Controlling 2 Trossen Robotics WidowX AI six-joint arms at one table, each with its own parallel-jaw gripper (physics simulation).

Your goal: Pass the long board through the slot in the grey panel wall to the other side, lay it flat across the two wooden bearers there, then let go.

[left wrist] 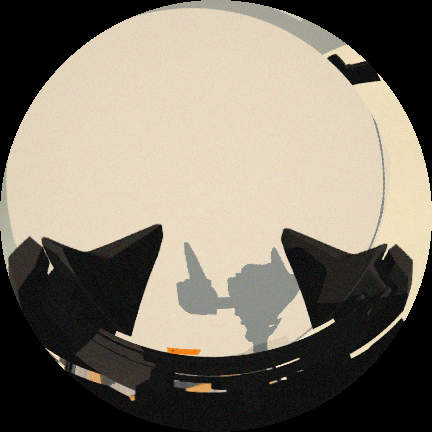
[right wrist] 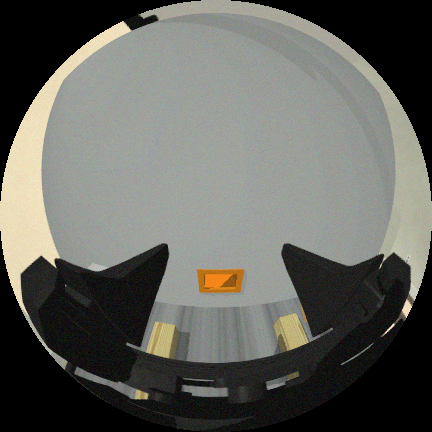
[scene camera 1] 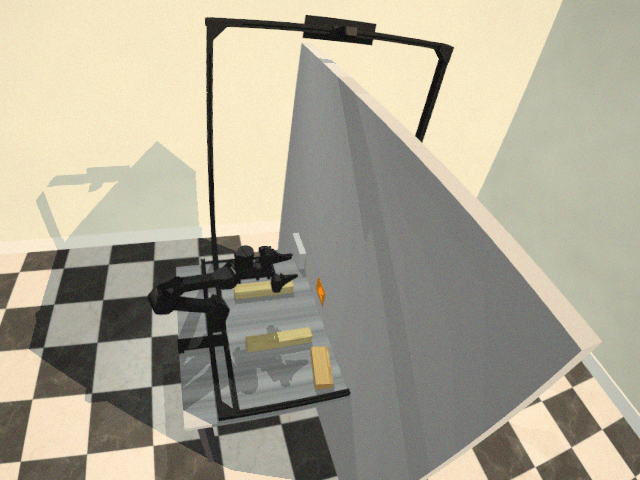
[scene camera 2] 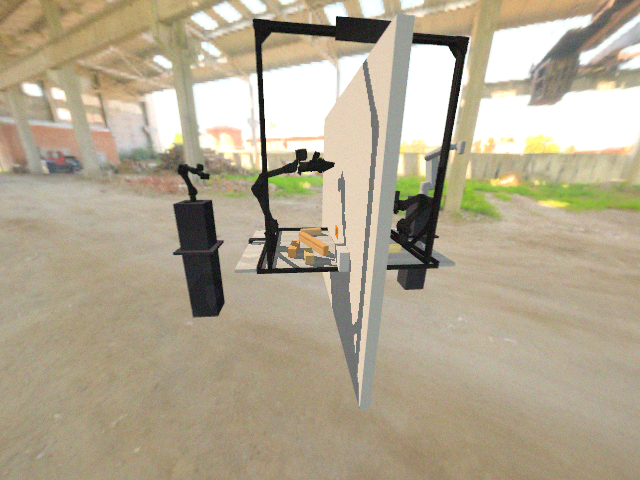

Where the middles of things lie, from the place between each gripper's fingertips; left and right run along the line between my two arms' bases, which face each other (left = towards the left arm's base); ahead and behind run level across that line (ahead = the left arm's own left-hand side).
Now: the orange-framed slot (right wrist: 209,280) 15 cm to the left of my right hand and 16 cm below it.
My left hand is 42 cm above the orange-framed slot, 6 cm to the left of it and 1 cm short of it.
